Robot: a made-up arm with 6 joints.
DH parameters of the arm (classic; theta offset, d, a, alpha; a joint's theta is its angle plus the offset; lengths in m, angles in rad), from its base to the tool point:
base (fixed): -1.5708 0 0.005 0
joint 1: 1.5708 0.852 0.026 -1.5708
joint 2: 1.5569 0 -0.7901 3.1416
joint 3: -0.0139 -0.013 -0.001 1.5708
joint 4: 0 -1.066 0.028 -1.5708
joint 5: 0 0.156 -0.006 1.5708
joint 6: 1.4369 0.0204 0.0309 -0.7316
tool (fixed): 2.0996 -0.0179 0 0
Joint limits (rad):
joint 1: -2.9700..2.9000
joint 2: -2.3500..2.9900
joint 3: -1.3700..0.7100
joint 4: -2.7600..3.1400
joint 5: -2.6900..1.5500
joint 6: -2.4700..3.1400
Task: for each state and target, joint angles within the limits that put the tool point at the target. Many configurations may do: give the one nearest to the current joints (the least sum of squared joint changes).
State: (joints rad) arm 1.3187 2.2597 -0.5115 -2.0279 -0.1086 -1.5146
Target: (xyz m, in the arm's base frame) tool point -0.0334 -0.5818 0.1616
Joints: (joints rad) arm 1.7108 2.5209 -0.4656 -1.9603 -0.1039 -1.5303
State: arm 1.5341 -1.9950 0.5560 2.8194 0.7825 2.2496
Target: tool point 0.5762 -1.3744 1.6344
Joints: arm 2.0565 -1.5244 0.7100 2.4525 0.6302 2.1978
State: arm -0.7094 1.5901 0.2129 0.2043 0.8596 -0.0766
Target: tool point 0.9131 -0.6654 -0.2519
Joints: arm -0.4701 1.6812 0.3916 0.2365 0.8664 -0.0844
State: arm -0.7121 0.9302 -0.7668 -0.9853 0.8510 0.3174
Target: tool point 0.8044 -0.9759 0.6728
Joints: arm -0.8176 0.7031 0.0358 -0.9034 0.8530 0.3074
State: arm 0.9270 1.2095 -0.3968 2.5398 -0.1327 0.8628
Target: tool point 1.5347 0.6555 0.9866
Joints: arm 0.3215 0.9289 0.4699 2.3820 -0.1520 0.8365
